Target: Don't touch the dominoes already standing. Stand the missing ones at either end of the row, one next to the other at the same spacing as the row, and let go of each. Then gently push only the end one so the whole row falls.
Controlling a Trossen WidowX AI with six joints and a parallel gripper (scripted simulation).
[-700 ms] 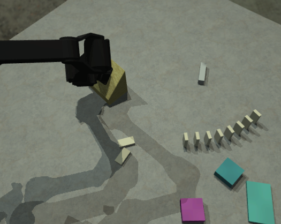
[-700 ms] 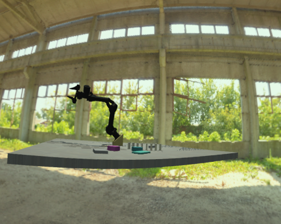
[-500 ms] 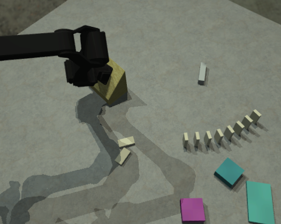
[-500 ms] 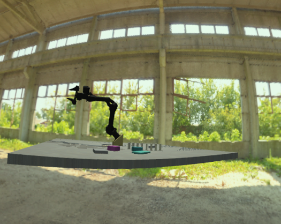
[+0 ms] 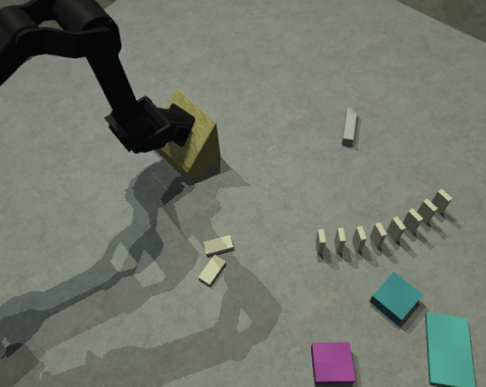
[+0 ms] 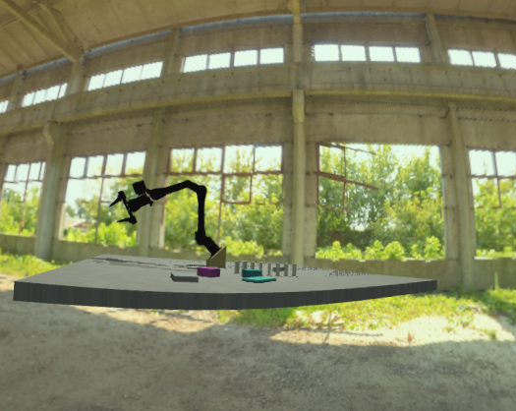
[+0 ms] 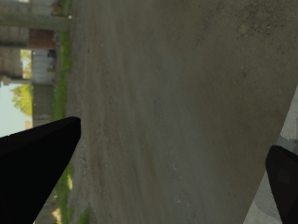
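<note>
The magenta block is 560 mm ahead of my gripper tip, 420 mm to the left of it and 220 mm below it. Round my gripper tip: pale grey bar (830 mm to the left, 290 mm ahead, 220 mm below); grey slab (680 mm ahead, 320 mm to the left, 220 mm below); teal block (580 mm to the left, 570 mm ahead, 220 mm below).
</note>
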